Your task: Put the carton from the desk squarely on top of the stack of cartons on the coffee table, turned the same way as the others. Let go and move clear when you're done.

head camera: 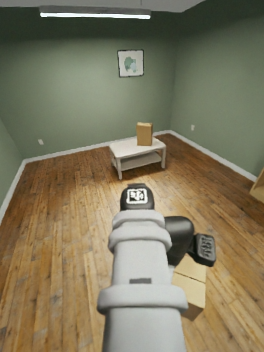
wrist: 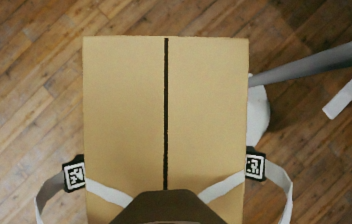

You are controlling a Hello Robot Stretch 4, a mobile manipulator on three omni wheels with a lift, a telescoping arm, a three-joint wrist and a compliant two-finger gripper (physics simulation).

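Frame: origin at the robot's base, x ahead, y left, z up, level; millimetres.
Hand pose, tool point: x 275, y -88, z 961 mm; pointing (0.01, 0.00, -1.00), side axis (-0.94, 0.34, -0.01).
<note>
After its pixels a point has its place.
The carton (head camera: 191, 292) @[y -138, x 215, z 1030 mm] (wrist: 125, 110) @[y -147, x 281, z 1029 mm] is tan with a dark seam along its top. In the wrist view it fills the middle, with wooden floor visible around it. My gripper (wrist: 165, 167) @[y -88, x 275, z 961 mm] is shut on this carton, one finger pressed against each long side. In the head camera view the carton is low at the right of the arm, which hides part of it and the fingers. The stack of cartons (head camera: 144, 134) @[y -168, x 2431, z 634 mm] stands upright on the white coffee table (head camera: 125, 148) @[y 165, x 2379, z 422 mm], right of the tabletop's middle, farther off near the back wall. Single cartons in the stack cannot be told apart.
A wooden piece of furniture (head camera: 258, 190) @[y -1712, x 1561, z 72 mm] shows at the right edge of the head camera view. My white base (wrist: 257, 115) @[y 63, x -114, z 186 mm] and a grey pole (wrist: 305, 64) are right of the carton in the wrist view. Green walls (head camera: 75, 95) @[y 1149, x 3373, z 1173 mm] stand behind and beside the coffee table.
</note>
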